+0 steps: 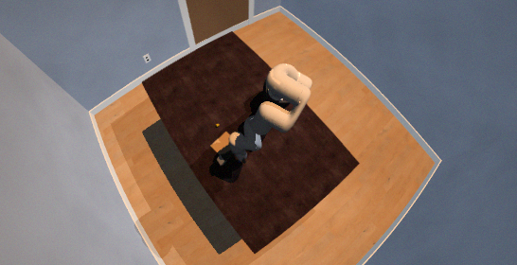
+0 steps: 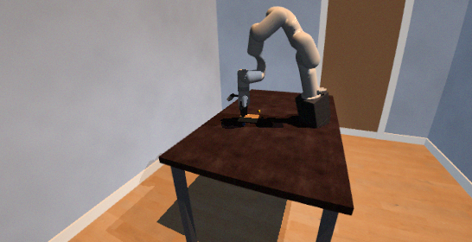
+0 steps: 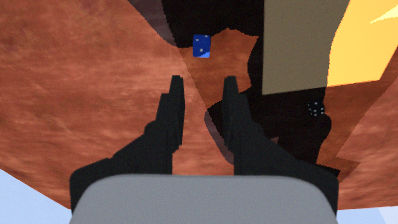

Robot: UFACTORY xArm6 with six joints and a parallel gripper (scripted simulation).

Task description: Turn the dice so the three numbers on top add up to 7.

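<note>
My gripper is now 80 mm above the blue die. Also, from my hand: mat: 130 mm to the right, 90 mm below, 10 mm ahead; yellow die: 270 mm to the right, 80 mm below, 30 mm behind; black die: 140 mm to the right, 90 mm behind, 80 mm below.
</note>
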